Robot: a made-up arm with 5 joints.
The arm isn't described. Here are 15 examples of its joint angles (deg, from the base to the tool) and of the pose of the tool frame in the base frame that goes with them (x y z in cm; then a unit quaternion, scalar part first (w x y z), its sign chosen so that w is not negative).
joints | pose
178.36 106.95 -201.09 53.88 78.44 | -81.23 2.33 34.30 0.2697 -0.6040 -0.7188 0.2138
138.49 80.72 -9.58 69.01 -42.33 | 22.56 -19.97 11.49 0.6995 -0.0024 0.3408 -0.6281
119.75 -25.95 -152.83 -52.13 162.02 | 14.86 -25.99 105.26 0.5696 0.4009 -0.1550 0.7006
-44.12 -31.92 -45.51 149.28 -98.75 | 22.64 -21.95 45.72 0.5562 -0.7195 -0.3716 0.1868
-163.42 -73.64 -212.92 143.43 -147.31 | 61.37 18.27 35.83 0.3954 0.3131 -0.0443 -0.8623
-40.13 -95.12 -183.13 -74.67 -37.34 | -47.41 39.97 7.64 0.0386 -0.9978 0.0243 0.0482
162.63 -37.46 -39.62 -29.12 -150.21 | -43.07 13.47 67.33 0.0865 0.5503 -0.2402 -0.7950
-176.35 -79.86 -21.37 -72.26 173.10 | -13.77 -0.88 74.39 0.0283 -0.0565 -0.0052 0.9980
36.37 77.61 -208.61 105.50 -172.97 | 52.58 38.72 67.79 0.2051 -0.2470 0.9435 0.0816
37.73 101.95 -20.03 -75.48 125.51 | -11.92 -9.22 -3.85 0.0556 0.7195 -0.6922 -0.0082
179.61 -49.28 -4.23 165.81 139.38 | -15.41 0.10 30.28 0.2909 0.5230 0.1916 0.7779
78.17 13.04 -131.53 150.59 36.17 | 9.73 46.45 74.65 0.2323 0.8972 0.3444 -0.1499
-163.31 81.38 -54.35 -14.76 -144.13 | -17.83 -5.35 -25.53 0.0473 -0.9804 0.1656 -0.0958
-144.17 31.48 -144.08 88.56 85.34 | -55.04 -39.74 73.88 0.1023 -0.4096 -0.8882 0.1814
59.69 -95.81 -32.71 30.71 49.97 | 7.77 13.29 83.95 0.6160 -0.6549 -0.0557 -0.4341
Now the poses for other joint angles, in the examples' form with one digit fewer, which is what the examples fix.
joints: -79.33 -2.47 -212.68 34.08 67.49
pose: -7.6 40.3 101.6 0.103 -0.003 0.009 0.995
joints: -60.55 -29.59 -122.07 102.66 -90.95
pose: 9.3 -16.4 103.1 0.402 0.878 0.239 0.102
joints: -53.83 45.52 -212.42 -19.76 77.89
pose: 6.4 -8.7 105.9 0.208 0.024 -0.053 -0.976
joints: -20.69 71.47 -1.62 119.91 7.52
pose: -21.3 8.1 23.9 0.114 0.083 -0.021 0.990
